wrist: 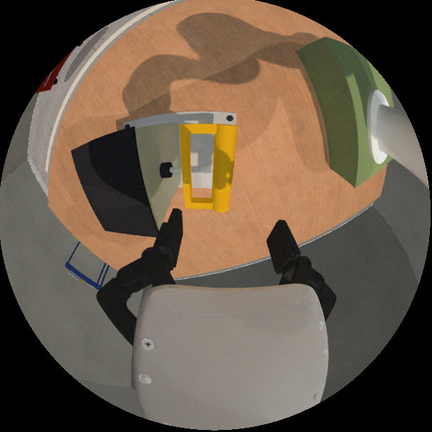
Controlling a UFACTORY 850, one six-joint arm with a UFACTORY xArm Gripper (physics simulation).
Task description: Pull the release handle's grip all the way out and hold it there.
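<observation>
The release handle's yellow grip (223, 167) is a rectangular frame with a thick round bar on its right side. It stands at the right of a dark box (115, 180) with a pale side face, joined to it by a thin rod with a black collar (166, 170). A grey base plate (230, 118) shows behind and under the grip. My gripper (229, 226) is open with nothing between its fingers. Its fingertips are nearer the bottom of the view than the grip, the left one just below the box's near corner. The grip's near end lies in line with the gap between them.
The wooden table top (280, 190) carries the box. A green block (335, 110) with the arm's white base (379, 126) stands at the right. A blue frame (84, 276) is beyond the table's lower left edge, a red cabinet (52, 77) at the upper left.
</observation>
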